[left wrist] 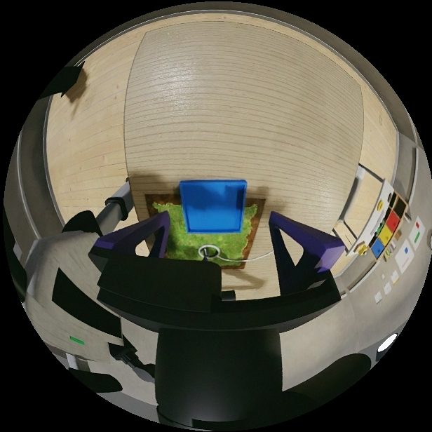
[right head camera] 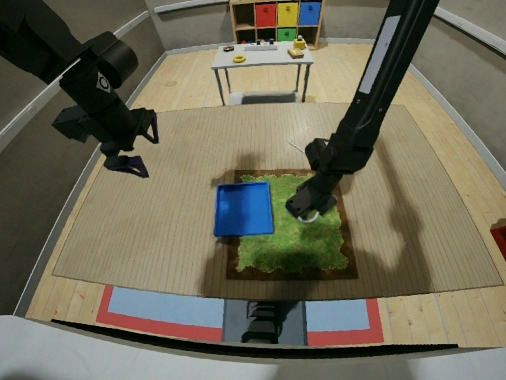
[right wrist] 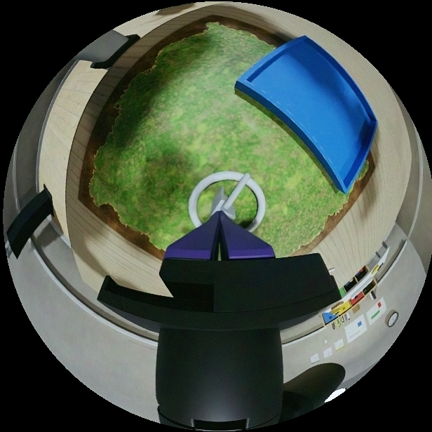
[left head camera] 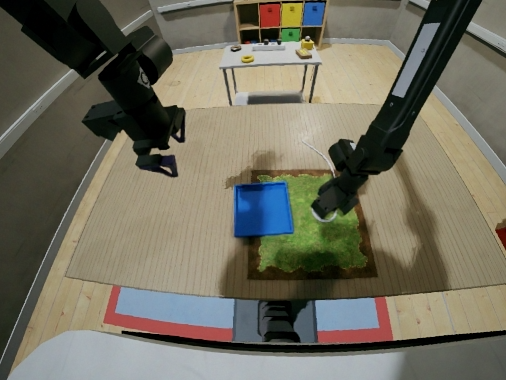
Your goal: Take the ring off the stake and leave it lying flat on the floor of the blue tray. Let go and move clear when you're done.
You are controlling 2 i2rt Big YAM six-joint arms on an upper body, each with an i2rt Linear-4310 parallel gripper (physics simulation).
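Frame: origin at the left arm's base, x back, y right, z up, level; millimetres.
Where they show: left gripper, fingertip midpoint: (right head camera: 151, 159) (left head camera: 178, 158); right gripper, fingertip midpoint: (right head camera: 307, 210).
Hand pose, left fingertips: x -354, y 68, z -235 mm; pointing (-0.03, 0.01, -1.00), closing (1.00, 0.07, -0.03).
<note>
Each offset is from my left fingertips to the centre of the thing. "spot": to the spot under its first point. Level surfaces: height alone.
The white ring @(dx +5, dy +394, dz -286 mm) (left head camera: 325, 220) (right head camera: 308, 220) (left wrist: 209, 245) (right wrist: 193, 205) is low over the green part of the mat, right of the blue tray @(dx -3, dy +176, dz -280 mm) (left head camera: 262, 215) (right head camera: 244, 210) (left wrist: 214, 205) (right wrist: 320, 105) in the head views. A short white rod (right wrist: 236, 191), seemingly the stake, crosses the ring's outline in the right wrist view; its base is partly hidden. My right gripper (left head camera: 323, 210) (right head camera: 301, 206) (right wrist: 219, 216) is shut, with its fingertips over the ring's opening, close to the rod. It holds nothing that I can make out. My left gripper (left head camera: 179, 157) (right head camera: 152, 159) (left wrist: 219, 216) is open, high at the left.
A thin white curved line @(spot: dx -245, dy +421, dz -288 mm) (left head camera: 320, 154) (right head camera: 295, 146) (left wrist: 245, 260) shows behind the right gripper in the head views. The green and brown mat @(dz -291 mm) (left head camera: 310, 250) (right head camera: 291, 250) lies partly under the tray. A white side table (left head camera: 270, 61) and cube shelves (left head camera: 325, 20) stand at the back.
</note>
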